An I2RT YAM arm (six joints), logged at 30 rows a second.
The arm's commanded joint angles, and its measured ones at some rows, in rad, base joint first. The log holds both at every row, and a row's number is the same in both.
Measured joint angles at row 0:
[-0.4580, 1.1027, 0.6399, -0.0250, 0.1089, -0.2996]
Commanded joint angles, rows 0 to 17:
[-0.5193, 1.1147, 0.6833, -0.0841, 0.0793, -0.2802]
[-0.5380, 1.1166, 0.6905, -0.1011, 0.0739, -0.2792]
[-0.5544, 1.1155, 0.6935, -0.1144, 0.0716, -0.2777]
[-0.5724, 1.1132, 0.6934, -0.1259, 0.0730, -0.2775]
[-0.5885, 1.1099, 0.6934, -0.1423, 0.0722, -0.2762]
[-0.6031, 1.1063, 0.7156, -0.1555, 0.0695, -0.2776]
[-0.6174, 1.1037, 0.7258, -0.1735, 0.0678, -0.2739]
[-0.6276, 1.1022, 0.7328, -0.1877, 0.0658, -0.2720]
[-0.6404, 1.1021, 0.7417, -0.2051, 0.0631, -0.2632]
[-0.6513, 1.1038, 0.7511, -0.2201, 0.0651, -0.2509]
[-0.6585, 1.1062, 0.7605, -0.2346, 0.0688, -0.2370]
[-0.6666, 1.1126, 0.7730, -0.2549, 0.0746, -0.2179]
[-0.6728, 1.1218, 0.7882, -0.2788, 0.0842, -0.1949]
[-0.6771, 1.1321, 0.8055, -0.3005, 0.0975, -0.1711]
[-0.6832, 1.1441, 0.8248, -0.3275, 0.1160, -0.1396]
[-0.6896, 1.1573, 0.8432, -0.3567, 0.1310, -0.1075]
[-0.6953, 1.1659, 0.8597, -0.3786, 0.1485, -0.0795]
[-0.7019, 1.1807, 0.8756, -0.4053, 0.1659, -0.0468]
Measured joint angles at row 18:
[-0.6838, 1.1542, 0.8341, -0.2935, 0.1169, -0.1577]
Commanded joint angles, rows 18 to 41:
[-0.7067, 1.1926, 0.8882, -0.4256, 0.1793, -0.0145]
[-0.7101, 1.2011, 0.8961, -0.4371, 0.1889, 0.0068]
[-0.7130, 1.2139, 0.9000, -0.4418, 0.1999, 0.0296]
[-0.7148, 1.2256, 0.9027, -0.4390, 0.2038, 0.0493]
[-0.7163, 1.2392, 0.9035, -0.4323, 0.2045, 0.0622]
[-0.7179, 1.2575, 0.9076, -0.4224, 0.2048, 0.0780]
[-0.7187, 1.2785, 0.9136, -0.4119, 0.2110, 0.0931]
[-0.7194, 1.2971, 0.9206, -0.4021, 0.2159, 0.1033]
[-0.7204, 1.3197, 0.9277, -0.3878, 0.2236, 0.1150]
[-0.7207, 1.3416, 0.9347, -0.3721, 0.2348, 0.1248]
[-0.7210, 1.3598, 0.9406, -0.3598, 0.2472, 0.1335]
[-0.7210, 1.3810, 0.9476, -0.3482, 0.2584, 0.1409]
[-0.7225, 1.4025, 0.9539, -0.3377, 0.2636, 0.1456]
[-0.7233, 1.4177, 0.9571, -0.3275, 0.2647, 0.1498]
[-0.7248, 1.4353, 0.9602, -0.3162, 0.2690, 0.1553]
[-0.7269, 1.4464, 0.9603, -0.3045, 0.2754, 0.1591]
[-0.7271, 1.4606, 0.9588, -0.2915, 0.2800, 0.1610]
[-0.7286, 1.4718, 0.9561, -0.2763, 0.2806, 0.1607]
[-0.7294, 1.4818, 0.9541, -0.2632, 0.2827, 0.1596]
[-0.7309, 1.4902, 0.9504, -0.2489, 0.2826, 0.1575]
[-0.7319, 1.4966, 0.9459, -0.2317, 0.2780, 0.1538]
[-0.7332, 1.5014, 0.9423, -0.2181, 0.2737, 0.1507]
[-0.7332, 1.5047, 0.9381, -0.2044, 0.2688, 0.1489]
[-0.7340, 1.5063, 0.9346, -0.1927, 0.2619, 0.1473]
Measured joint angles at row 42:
[-0.7261, 1.5013, 0.9375, -0.2565, 0.2604, 0.1463]
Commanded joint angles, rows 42 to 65:
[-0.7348, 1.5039, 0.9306, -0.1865, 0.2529, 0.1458]
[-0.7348, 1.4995, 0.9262, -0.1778, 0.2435, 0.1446]
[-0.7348, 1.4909, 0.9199, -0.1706, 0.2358, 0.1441]
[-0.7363, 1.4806, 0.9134, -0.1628, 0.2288, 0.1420]
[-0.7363, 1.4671, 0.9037, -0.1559, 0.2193, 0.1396]
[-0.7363, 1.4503, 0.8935, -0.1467, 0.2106, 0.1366]
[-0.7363, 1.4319, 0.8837, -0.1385, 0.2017, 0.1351]
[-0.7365, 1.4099, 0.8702, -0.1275, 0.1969, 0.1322]
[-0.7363, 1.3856, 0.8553, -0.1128, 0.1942, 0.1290]
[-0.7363, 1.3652, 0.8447, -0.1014, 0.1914, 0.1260]
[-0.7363, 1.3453, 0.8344, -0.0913, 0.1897, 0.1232]
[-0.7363, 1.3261, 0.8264, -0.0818, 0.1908, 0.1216]
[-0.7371, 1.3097, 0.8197, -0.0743, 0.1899, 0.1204]
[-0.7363, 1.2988, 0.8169, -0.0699, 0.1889, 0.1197]
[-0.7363, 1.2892, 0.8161, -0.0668, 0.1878, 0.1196]
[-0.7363, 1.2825, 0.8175, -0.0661, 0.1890, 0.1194]
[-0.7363, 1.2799, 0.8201, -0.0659, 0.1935, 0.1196]
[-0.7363, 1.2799, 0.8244, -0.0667, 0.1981, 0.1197]
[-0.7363, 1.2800, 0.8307, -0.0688, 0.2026, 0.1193]
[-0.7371, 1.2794, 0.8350, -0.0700, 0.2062, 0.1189]
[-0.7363, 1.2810, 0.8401, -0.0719, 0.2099, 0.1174]
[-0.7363, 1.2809, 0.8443, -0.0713, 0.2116, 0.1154]
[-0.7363, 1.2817, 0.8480, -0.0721, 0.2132, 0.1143]
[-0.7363, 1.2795, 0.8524, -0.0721, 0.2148, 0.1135]
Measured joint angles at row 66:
[-0.7319, 1.2873, 0.8272, -0.0917, 0.2035, 0.1230]
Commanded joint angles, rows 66 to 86:
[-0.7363, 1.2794, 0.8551, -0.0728, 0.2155, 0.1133]
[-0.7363, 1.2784, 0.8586, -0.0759, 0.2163, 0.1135]
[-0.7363, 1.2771, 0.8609, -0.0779, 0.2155, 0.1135]
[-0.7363, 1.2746, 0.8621, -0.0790, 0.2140, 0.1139]
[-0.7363, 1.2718, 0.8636, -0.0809, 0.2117, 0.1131]
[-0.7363, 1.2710, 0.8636, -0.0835, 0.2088, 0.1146]
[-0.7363, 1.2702, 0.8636, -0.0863, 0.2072, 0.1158]
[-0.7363, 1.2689, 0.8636, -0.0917, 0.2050, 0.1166]
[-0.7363, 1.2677, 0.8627, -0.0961, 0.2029, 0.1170]
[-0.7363, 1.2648, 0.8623, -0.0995, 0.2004, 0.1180]
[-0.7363, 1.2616, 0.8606, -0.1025, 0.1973, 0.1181]
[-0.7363, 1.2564, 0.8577, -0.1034, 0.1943, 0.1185]
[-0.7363, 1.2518, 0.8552, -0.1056, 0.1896, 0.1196]
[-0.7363, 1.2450, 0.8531, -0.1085, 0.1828, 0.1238]
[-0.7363, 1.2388, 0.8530, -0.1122, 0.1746, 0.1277]
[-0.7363, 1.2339, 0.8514, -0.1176, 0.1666, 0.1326]
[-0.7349, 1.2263, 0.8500, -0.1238, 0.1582, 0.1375]
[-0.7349, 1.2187, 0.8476, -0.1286, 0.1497, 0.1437]
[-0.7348, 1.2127, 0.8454, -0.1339, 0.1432, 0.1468]
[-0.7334, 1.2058, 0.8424, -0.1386, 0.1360, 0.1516]
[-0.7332, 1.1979, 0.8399, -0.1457, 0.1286, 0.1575]
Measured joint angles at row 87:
[-0.7319, 1.2308, 0.8333, -0.1143, 0.1692, 0.1329]
